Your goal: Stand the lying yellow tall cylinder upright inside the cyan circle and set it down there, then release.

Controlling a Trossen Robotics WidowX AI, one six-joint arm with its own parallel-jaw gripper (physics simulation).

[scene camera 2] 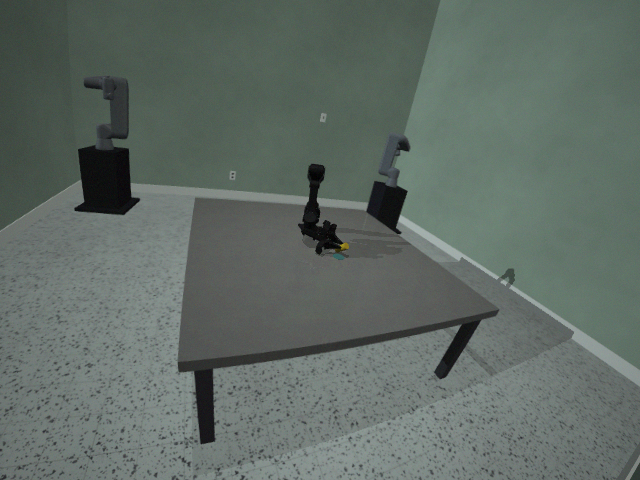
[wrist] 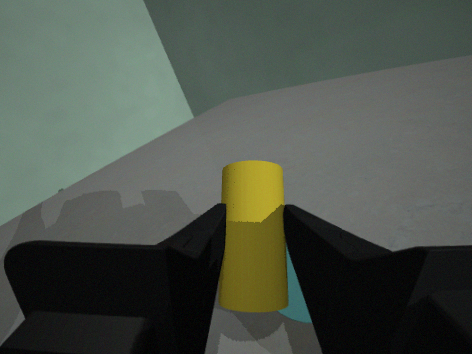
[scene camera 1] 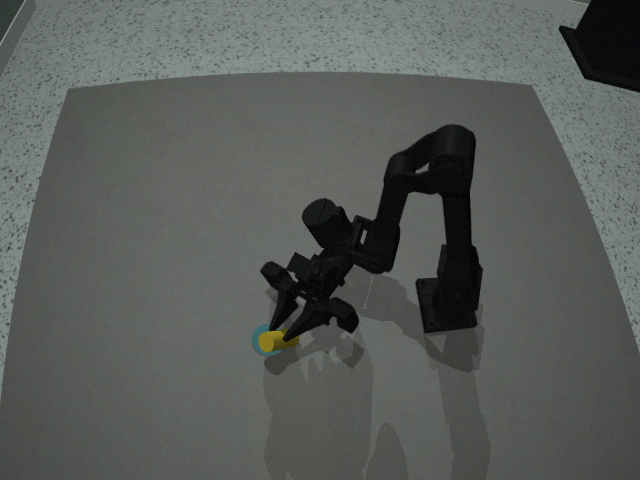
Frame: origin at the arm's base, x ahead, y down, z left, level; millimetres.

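Seen in the pictures: gripper, fingertip midpoint: [scene camera 2: 341, 245] [wrist: 254, 212] [scene camera 1: 277, 336]; arm's base, link origin: [scene camera 1: 449, 304].
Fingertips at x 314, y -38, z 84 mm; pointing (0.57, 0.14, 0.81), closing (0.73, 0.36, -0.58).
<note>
Pixels of each thing's middle, then the offset from my fingertips to it. "*": a spot on its surface instead. Level surfaces: height alone.
- yellow cylinder, body centre: [wrist: 252, 232] [scene camera 1: 279, 339] [scene camera 2: 341, 247] dy +11, dx -4, dz +3 mm
- cyan circle, surface spot: [wrist: 300, 306] [scene camera 2: 335, 254] * dy +52, dx -6, dz -19 mm
- grey table, surface height: dy +53 mm
The yellow cylinder [scene camera 1: 268, 341] [scene camera 2: 344, 246] [wrist: 254, 265] is held between the fingers of my gripper [scene camera 1: 278, 334] [scene camera 2: 340, 245] [wrist: 254, 212], which is shut on it. The cylinder is not upright: in scene camera 1 its long side runs sideways, with one round end towards the left. In scene camera 2 it appears raised above the table. The cyan circle [scene camera 1: 256, 337] [scene camera 2: 338, 256] [wrist: 300, 306] lies flat on the table. In scene camera 1 the cylinder's left end overlaps the circle and hides part of it. In the wrist view the circle shows partly, behind the right finger.
The grey table [scene camera 1: 170, 206] [scene camera 2: 289, 304] bears my arm's base [scene camera 1: 431, 315] to the right of the circle in scene camera 1. Two other arms on black pedestals [scene camera 2: 105, 178] [scene camera 2: 386, 201] stand on the floor beyond the table.
</note>
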